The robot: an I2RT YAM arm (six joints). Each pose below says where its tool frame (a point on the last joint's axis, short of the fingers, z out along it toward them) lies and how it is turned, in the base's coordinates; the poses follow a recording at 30 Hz.
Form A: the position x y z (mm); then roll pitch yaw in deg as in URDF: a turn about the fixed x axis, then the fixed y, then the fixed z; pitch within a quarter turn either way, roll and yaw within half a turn.
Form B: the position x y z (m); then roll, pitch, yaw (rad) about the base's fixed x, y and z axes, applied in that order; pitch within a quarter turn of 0, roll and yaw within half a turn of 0. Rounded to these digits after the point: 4 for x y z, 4 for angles.
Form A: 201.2, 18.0, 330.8, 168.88, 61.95, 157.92
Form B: 0.2012, 0.0180, 0.3308, 2.9475, 1.0812, 2.7562
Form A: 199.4, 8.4, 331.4, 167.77, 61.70, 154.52
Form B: 0.1994, 0.0084, 0.3314, 2.9281, 1.0769, 2.6969
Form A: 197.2, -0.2, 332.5, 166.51, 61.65, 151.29
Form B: 0.1972, -0.0002, 0.3325, 2.9061, 1.0760, 2.6405
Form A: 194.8, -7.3, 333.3, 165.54, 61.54, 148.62
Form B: 0.1948, -0.0073, 0.3333, 2.8892, 1.0741, 2.5939
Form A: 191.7, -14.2, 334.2, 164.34, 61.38, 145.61
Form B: 0.1917, -0.0142, 0.3342, 2.8683, 1.0713, 2.5414
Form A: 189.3, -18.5, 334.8, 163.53, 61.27, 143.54
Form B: 0.1893, -0.0185, 0.3348, 2.8541, 1.0694, 2.5052
